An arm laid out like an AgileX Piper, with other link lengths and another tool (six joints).
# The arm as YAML. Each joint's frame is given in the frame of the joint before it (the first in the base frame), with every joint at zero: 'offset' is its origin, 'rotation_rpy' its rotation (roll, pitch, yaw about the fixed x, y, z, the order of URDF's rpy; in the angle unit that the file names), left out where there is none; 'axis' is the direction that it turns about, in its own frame. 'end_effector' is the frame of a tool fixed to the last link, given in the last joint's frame.
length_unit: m
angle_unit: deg
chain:
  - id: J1
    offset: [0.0, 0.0, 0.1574]
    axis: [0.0, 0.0, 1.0]
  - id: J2
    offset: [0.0, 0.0, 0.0]
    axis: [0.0, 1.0, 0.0]
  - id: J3
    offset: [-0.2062, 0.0, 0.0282]
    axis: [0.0, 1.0, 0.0]
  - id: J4
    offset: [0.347, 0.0, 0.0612]
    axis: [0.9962, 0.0, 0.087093]
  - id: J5
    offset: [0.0, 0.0, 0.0]
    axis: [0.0, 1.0, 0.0]
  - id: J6
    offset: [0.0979, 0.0, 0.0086]
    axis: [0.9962, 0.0, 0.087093]
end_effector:
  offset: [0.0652, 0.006, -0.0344]
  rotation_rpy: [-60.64, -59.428, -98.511]
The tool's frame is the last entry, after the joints.
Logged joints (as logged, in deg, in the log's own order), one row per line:
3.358 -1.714 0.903 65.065 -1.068 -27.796
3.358 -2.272 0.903 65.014 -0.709 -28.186
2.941 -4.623 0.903 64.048 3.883 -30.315
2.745 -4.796 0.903 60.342 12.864 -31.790
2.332 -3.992 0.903 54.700 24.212 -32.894
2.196 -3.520 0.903 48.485 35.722 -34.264
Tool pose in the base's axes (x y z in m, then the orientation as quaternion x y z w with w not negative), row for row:
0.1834 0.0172 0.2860 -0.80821 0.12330 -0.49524 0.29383
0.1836 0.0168 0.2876 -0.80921 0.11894 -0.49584 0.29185
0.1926 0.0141 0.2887 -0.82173 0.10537 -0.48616 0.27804
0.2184 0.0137 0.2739 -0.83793 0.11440 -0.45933 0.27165
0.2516 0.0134 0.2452 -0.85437 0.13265 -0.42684 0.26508
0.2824 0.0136 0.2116 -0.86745 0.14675 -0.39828 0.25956
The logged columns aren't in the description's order. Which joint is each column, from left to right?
Columns, left to right: J4, J6, J1, J5, J2, J3.
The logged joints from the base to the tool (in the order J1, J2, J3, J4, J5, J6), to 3 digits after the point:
0.903 -1.068 -27.796 3.358 65.065 -1.714
0.903 -0.709 -28.186 3.358 65.014 -2.272
0.903 3.883 -30.315 2.941 64.048 -4.623
0.903 12.864 -31.790 2.745 60.342 -4.796
0.903 24.212 -32.894 2.332 54.700 -3.992
0.903 35.722 -34.264 2.196 48.485 -3.520

